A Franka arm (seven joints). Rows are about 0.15 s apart.
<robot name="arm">
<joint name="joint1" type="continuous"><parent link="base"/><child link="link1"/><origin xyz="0 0 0.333" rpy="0 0 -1.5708"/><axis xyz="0 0 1"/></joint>
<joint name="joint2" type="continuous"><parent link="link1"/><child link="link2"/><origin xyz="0 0 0" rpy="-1.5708 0 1.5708"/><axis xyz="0 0 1"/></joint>
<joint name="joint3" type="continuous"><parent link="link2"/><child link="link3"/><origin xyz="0 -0.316 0" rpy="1.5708 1.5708 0"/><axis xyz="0 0 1"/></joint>
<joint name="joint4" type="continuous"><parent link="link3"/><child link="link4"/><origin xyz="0 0.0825 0" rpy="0 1.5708 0"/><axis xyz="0 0 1"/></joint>
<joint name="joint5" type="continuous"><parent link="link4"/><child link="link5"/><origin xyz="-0.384 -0.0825 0" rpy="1.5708 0 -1.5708"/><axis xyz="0 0 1"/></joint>
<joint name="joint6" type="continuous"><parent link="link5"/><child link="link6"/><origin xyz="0 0 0" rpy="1.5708 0 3.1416"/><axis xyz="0 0 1"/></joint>
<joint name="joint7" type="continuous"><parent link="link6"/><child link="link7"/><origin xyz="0.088 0 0" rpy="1.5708 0 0"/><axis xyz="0 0 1"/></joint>
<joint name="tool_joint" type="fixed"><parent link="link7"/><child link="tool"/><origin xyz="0 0 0.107" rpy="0 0 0"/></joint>
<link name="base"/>
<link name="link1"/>
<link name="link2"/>
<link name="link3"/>
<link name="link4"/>
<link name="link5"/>
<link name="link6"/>
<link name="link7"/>
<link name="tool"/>
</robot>
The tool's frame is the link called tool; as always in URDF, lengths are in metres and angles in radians. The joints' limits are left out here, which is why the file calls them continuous.
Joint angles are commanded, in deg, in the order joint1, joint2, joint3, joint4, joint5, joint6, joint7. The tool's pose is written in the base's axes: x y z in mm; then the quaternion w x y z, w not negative. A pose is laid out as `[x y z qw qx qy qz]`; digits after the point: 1 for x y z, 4 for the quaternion.
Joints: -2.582, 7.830, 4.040, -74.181, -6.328, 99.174, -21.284
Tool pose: [609.2 1.5 694.3 0.0754 0.9682 0.1942 0.1382]
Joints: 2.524, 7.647, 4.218, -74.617, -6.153, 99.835, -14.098
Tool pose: [606.6 58.0 693.8 0.0586 0.9708 0.1784 0.1492]
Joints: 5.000, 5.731, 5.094, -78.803, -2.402, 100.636, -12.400
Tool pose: [594.0 98.6 679.8 0.0194 0.9710 0.1932 0.1399]
